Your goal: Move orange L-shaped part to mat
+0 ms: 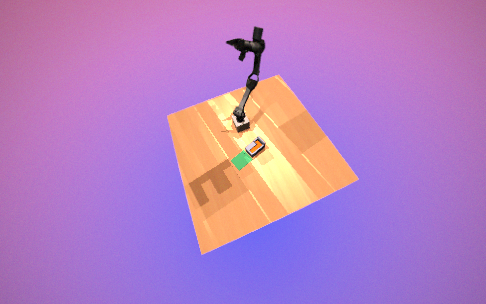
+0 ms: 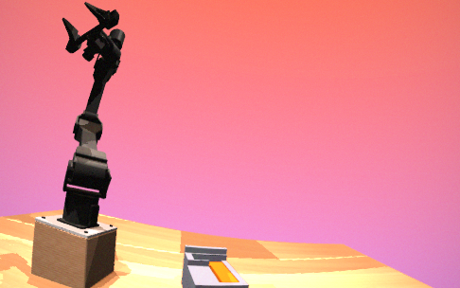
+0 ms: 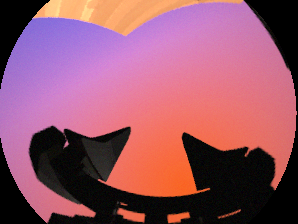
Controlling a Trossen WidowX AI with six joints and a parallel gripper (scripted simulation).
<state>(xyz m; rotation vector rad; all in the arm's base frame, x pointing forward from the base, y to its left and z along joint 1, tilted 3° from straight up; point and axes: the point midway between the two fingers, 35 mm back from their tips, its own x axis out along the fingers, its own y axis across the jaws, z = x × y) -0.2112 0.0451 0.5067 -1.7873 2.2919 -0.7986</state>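
The orange L-shaped part is 580 mm below my gripper tip, 470 mm ahead of it and 20 mm to the left of it. Round my gripper tip: green mat 640 mm below, 530 mm ahead, 140 mm to the right.
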